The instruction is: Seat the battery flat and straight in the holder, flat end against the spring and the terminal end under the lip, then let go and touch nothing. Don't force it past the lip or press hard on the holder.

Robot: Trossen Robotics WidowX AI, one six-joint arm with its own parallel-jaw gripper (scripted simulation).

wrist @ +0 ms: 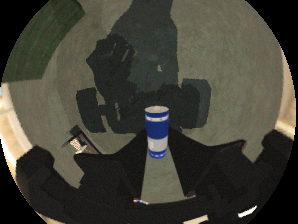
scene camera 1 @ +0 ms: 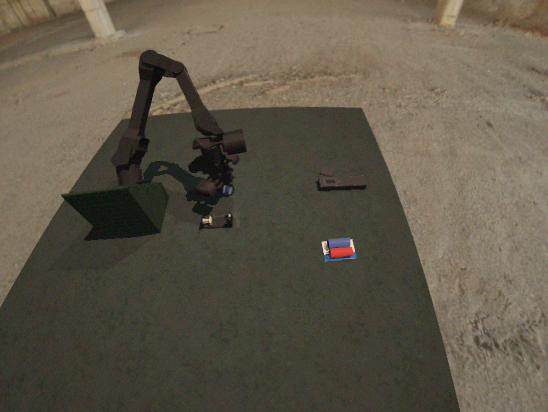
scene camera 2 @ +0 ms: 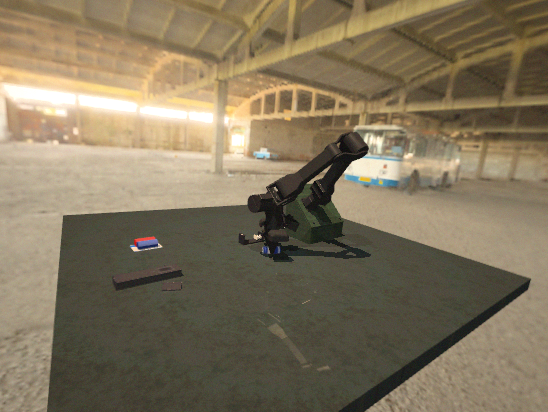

In view: my gripper (scene camera 1: 223, 190) and a battery (wrist: 157, 121).
My gripper also shows in the wrist view (wrist: 156, 130) and in scene camera 2 (scene camera 2: 271, 252).
